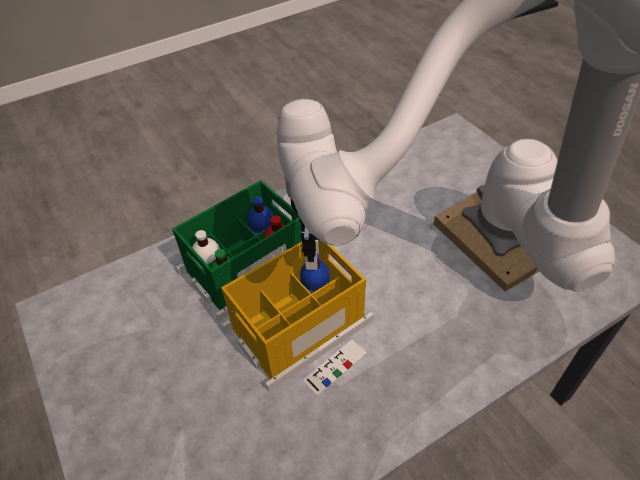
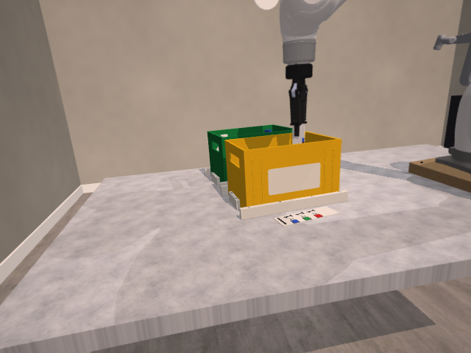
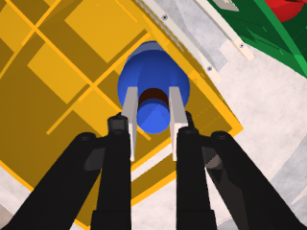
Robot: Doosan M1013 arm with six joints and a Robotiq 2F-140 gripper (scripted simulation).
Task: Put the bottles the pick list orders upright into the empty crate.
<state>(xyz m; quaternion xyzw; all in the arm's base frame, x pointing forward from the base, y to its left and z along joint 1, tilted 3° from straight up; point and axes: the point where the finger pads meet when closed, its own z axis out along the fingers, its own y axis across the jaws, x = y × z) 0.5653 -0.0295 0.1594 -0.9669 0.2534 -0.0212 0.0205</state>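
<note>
The blue bottle lies 80 mm below my hand. Round my hand: yellow crate 70 mm ahead, 60 mm to the left, 90 mm below; green crate 130 mm ahead, 170 mm to the right, 90 mm below; red-capped bottle 30 mm ahead, 150 mm to the right, 90 mm below.
</note>
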